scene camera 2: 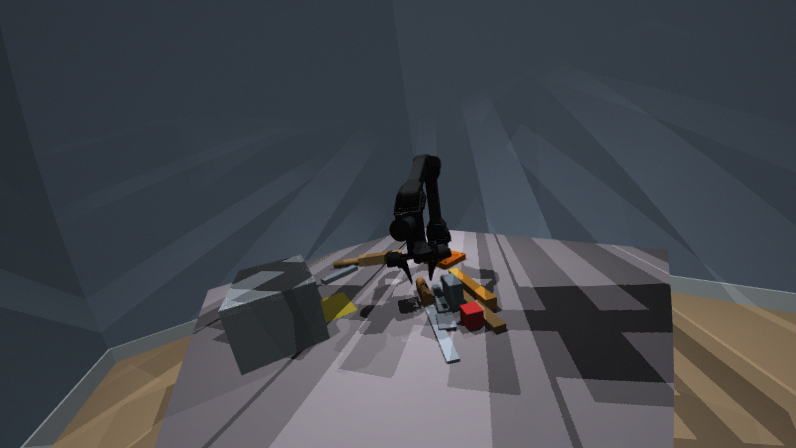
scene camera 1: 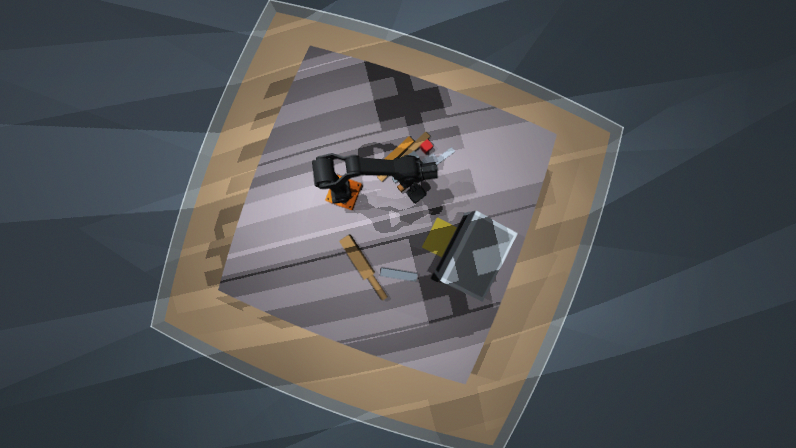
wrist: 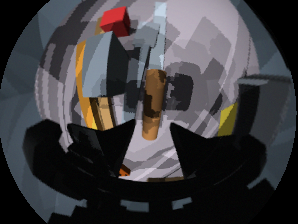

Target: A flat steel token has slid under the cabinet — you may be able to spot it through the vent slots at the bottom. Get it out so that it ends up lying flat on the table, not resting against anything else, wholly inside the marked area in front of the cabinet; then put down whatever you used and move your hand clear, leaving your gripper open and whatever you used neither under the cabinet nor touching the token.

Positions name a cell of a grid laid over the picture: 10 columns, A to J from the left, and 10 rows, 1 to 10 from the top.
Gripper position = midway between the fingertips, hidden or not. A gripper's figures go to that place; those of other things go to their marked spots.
My gripper (wrist: F6) is 10 cm from the lens. A grey block (wrist: D4): 8 cm from the lens.
